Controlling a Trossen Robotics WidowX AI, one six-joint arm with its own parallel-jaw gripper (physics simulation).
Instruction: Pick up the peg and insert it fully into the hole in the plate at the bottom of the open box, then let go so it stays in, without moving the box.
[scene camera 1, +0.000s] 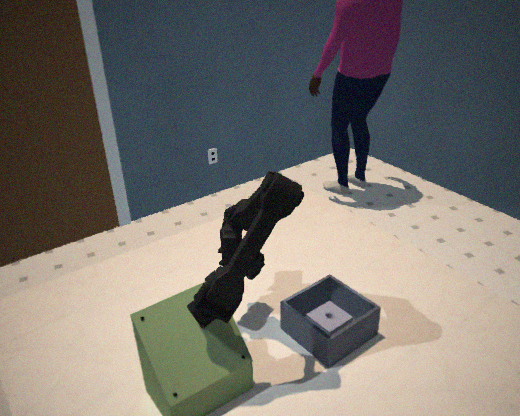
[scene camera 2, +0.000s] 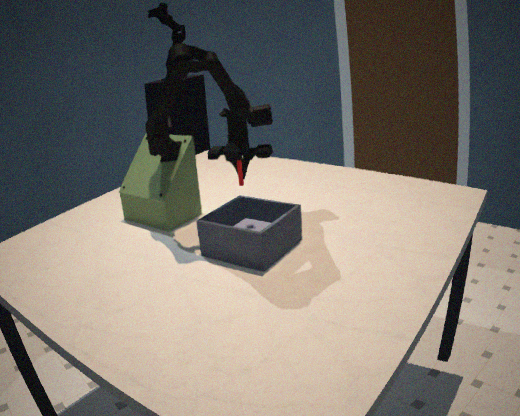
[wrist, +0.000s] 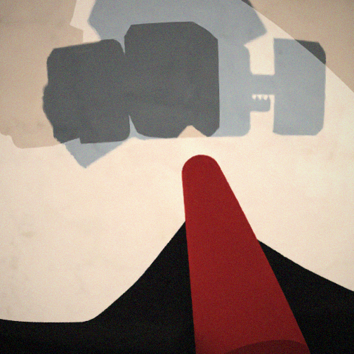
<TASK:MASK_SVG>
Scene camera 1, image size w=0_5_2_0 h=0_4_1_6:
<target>pale plate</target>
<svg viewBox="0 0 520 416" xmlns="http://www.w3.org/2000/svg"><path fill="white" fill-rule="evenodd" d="M328 301L306 314L306 318L331 336L353 322L353 317L331 301Z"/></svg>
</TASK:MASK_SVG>
